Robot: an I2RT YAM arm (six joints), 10 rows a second.
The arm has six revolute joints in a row. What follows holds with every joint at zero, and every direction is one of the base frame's.
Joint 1 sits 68 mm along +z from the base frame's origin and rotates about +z.
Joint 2 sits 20 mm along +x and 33.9 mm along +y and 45.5 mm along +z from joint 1 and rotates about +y.
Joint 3 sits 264 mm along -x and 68.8 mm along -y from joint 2 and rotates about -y.
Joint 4 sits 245 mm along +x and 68.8 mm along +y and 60 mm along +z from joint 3 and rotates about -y.
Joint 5 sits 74 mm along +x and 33.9 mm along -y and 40.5 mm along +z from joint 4 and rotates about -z.
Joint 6 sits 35.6 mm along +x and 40.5 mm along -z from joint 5 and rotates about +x.
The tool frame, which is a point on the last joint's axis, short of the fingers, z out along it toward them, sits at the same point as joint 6; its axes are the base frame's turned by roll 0, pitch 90 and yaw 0 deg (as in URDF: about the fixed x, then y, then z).
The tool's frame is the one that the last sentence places.
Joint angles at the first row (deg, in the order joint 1, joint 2, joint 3, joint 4, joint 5, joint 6):
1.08 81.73 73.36 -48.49 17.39 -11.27
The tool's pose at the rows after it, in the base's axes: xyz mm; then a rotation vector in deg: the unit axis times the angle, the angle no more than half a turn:
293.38, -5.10, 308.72, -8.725, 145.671, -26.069
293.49, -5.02, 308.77, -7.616, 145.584, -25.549
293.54, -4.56, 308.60, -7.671, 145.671, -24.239
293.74, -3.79, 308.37, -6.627, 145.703, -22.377
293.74, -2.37, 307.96, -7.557, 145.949, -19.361
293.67, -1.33, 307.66, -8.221, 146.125, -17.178
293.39, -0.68, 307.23, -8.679, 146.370, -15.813
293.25, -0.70, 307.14, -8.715, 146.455, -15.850
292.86, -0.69, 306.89, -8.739, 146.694, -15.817
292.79, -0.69, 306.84, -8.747, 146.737, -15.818
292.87, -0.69, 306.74, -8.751, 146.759, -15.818
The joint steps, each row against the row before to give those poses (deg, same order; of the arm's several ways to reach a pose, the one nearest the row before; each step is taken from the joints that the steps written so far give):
0.00 0.01 0.00 0.66 0.00 0.18
0.00 -0.01 0.00 0.06 -0.13 0.89
-0.02 0.00 0.00 -0.02 -0.97 0.24
0.02 0.03 0.00 0.02 -1.09 1.18
0.00 0.00 0.00 -0.11 -2.36 0.03
0.00 0.00 0.00 -0.11 -1.70 0.02
0.00 0.00 -0.02 -0.19 -1.07 0.00
0.00 0.00 0.00 -0.09 0.02 -0.02
0.00 0.00 0.00 -0.24 -0.02 0.02
0.00 -0.01 0.00 -0.04 0.00 0.00
0.00 0.03 0.00 -0.01 0.00 0.00

